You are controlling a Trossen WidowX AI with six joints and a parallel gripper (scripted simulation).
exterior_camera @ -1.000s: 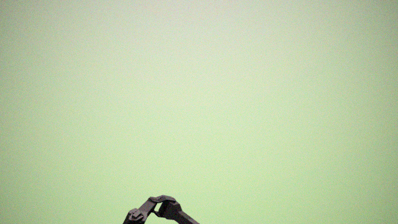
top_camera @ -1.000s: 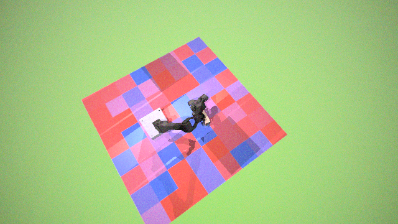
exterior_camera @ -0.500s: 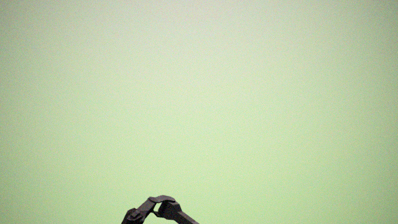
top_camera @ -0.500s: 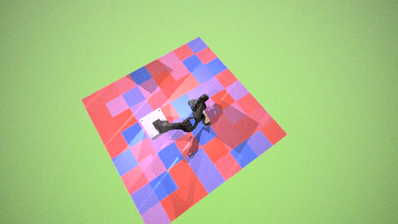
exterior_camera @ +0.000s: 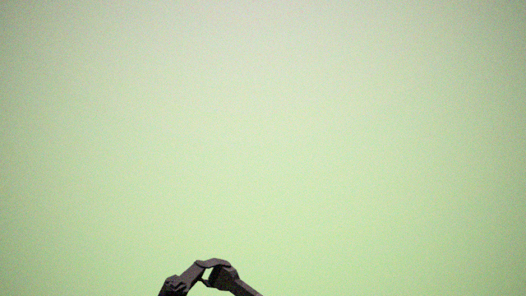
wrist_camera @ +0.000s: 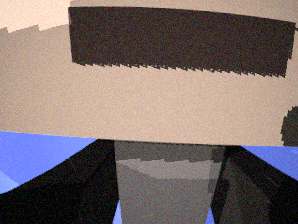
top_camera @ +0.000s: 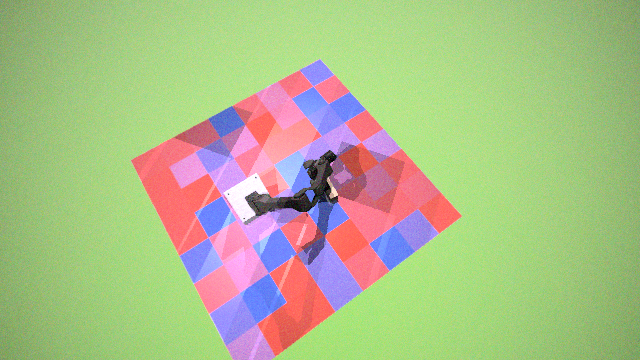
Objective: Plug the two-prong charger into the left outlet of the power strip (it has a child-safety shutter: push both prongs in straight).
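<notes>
Right now the grey charger is 20 mm ahead of my gripper tip and 10 mm above it.
</notes>
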